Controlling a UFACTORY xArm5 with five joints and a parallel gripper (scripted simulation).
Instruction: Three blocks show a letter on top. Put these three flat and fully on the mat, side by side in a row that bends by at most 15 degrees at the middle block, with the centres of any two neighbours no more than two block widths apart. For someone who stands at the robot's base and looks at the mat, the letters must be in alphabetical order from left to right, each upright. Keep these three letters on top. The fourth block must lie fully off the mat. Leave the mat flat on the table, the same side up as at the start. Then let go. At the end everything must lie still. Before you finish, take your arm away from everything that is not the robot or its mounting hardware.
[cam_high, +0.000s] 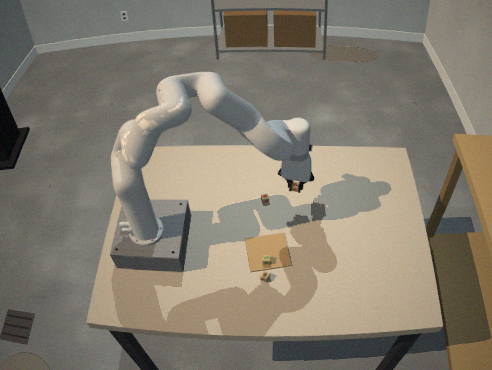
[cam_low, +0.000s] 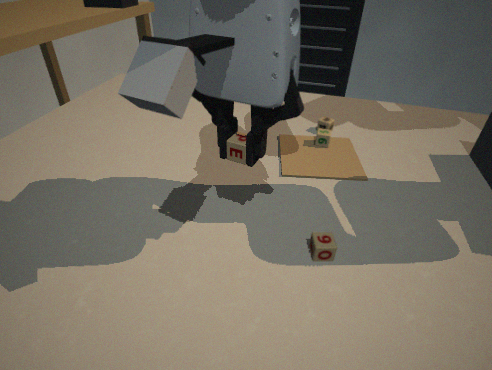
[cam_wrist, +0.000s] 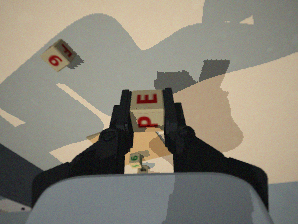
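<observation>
My gripper is now 19 cm to the left of the tan mat, 12 cm above it and 11 cm past it. Round my hand: green-marked block: 23 cm to the right, 12 cm behind, 10 cm below; red-marked block: 11 cm below, 11 cm behind, 4 cm to the left.
</observation>
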